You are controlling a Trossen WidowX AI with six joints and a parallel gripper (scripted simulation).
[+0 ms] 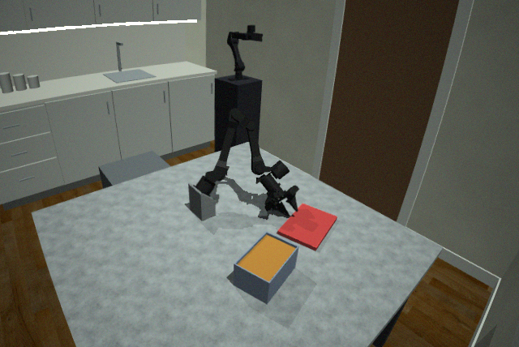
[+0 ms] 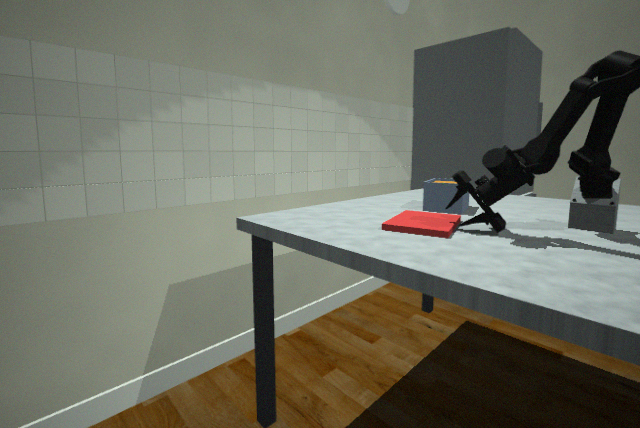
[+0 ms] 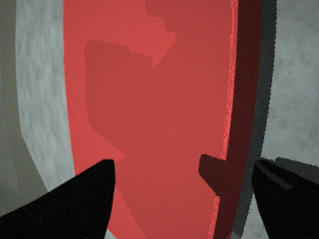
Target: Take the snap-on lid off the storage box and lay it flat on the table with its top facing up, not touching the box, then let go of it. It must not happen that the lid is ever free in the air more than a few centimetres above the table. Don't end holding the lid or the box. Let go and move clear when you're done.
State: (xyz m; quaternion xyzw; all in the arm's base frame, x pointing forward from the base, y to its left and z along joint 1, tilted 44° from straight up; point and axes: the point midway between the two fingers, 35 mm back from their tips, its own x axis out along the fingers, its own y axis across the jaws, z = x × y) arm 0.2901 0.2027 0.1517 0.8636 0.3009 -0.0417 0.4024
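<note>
Right now the red lid is 10 cm ahead of my hand, 2 cm to the left of it and 4 cm below it. The rest, counted from my hand: storage box (16 cm ahead, 32 cm to the right).
</note>
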